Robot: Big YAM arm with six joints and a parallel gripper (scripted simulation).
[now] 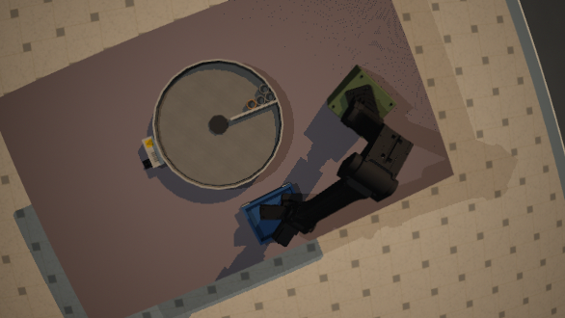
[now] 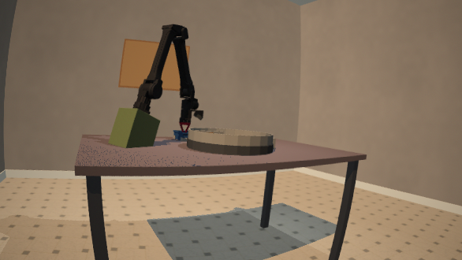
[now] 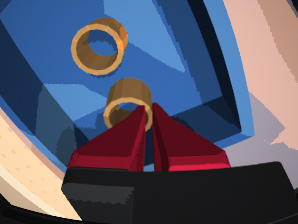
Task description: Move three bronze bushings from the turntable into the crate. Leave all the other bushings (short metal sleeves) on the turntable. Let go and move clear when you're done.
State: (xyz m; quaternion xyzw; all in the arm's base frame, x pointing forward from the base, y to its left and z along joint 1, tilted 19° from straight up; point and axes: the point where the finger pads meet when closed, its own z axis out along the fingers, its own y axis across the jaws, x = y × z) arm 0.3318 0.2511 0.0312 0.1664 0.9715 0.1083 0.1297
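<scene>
My gripper is now 50 mm short of the blue crate, 20 mm to the right of it and 20 mm above it. From my hand the other things lie so: turntable 330 mm to the right, 140 mm ahead, 10 mm above.
</scene>
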